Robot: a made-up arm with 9 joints.
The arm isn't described. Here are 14 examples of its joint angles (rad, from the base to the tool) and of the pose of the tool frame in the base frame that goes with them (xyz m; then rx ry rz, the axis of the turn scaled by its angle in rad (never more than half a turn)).
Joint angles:
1: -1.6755 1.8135 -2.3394 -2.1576 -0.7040 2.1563 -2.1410 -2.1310 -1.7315
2: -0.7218 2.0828 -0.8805 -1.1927 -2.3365 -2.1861 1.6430 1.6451 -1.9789
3: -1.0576 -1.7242 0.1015 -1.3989 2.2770 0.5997 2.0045 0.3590 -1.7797
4: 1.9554 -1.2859 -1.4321 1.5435 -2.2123 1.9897 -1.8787 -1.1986 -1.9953
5: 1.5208 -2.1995 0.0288 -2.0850 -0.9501 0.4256 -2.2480 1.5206 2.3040
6: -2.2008 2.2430 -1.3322 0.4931 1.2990 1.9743 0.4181 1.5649 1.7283
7: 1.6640 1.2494 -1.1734 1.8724 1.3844 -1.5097 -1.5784 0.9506 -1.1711
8: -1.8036 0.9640 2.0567 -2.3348 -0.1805 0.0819 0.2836 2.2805 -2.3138
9: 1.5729 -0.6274 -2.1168 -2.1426 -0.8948 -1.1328 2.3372 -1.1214 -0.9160
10: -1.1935 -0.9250 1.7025 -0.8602 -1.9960 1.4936 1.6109 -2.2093 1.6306
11: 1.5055 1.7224 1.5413 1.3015 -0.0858 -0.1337 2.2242 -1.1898 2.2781
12: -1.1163 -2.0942 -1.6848 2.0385 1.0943 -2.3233 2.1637 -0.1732 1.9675
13: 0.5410 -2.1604 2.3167 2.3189 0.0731 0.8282 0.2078 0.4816 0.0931
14: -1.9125 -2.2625 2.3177 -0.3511 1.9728 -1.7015 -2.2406 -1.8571 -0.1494
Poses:
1: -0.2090 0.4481 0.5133 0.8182 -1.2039 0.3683
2: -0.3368 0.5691 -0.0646 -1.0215 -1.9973 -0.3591
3: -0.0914 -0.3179 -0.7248 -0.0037 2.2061 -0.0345
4: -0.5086 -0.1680 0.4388 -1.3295 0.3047 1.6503
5: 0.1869 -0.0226 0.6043 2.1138 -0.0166 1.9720
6: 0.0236 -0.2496 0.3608 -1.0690 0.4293 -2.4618
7: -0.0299 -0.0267 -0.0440 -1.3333 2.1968 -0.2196
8: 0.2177 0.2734 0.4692 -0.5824 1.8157 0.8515
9: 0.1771 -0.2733 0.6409 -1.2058 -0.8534 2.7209
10: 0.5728 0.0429 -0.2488 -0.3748 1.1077 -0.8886
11: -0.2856 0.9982 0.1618 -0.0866 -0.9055 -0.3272
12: -0.0129 0.3228 -0.4277 -0.6618 -1.7405 2.1185
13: 0.2214 0.5860 0.7732 0.2152 -2.8068 0.8300
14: 0.0201 -0.2050 -0.6958 -2.0587 0.3295 0.6438
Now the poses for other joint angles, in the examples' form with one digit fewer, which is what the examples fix.
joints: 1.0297 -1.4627 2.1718 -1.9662 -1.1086 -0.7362 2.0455 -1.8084 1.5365
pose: -0.314 -0.416 0.618 -2.446 0.650 -1.651
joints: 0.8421 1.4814 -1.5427 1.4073 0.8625 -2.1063 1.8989 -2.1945 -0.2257
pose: 0.424 -0.332 -0.405 -1.424 -1.365 1.785
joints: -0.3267 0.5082 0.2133 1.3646 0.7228 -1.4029 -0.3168 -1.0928 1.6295
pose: -0.199 0.234 -0.119 -0.457 -2.581 0.221
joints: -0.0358 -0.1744 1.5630 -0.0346 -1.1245 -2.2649 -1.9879 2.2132 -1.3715
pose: -0.141 -0.900 0.544 -2.649 0.333 -1.389
